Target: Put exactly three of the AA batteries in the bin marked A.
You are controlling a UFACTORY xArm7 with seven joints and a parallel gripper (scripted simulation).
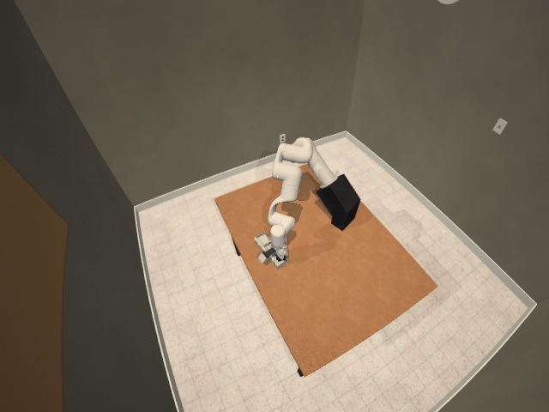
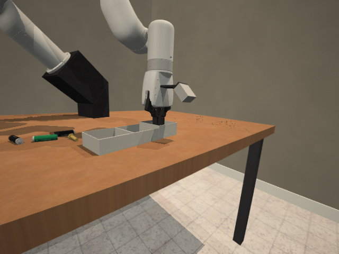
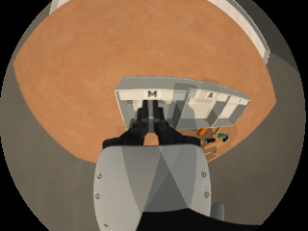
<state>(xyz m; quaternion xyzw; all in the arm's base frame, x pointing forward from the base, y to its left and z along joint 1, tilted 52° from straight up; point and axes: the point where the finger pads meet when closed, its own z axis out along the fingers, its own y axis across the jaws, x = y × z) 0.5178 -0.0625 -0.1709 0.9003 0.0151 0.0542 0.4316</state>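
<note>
My hand is 150 mm past the green battery, 250 mm to the left of it and 30 mm above it. From my hand the other things lie so: three-compartment bin 90 mm to the right, 20 mm below; then orange battery 90 mm behind, 130 mm to the right, 30 mm below; then pale piece 120 mm behind, 80 mm to the right, 30 mm below.
</note>
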